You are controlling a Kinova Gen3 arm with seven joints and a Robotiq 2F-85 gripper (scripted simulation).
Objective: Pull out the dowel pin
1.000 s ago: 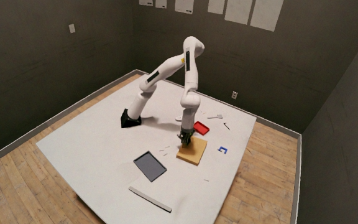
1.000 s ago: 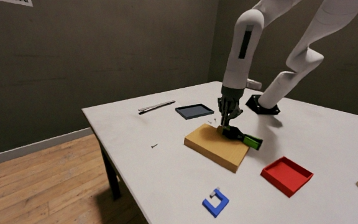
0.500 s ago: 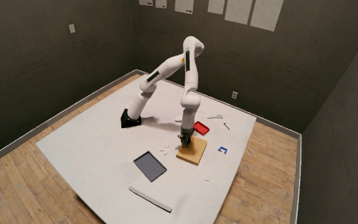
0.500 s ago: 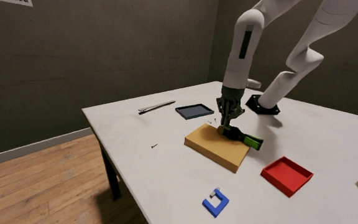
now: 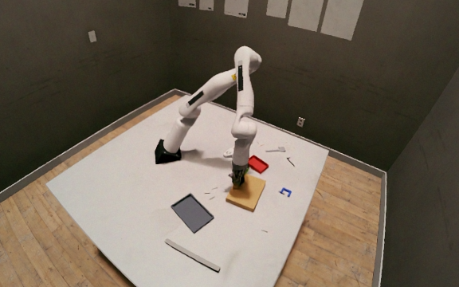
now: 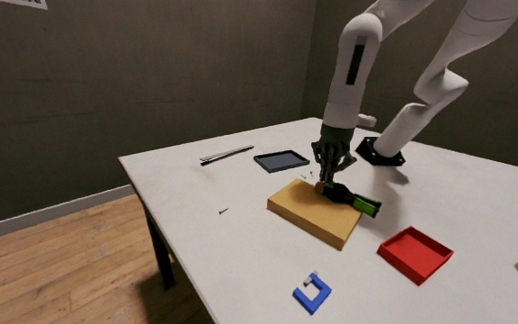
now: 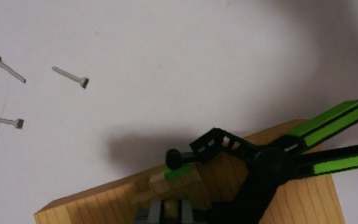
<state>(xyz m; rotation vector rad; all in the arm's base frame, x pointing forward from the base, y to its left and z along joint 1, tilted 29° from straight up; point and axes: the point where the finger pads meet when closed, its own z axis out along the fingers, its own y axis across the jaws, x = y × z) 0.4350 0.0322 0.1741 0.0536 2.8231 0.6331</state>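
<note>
Right now my hand is 20 mm above the dowel pin. From my hand the other things lie so: grey tray (50 mm behind, 260 mm to the right, 80 mm below); red tray (40 mm behind, 220 mm to the left, 80 mm below); small wooden block (40 mm below).
</note>
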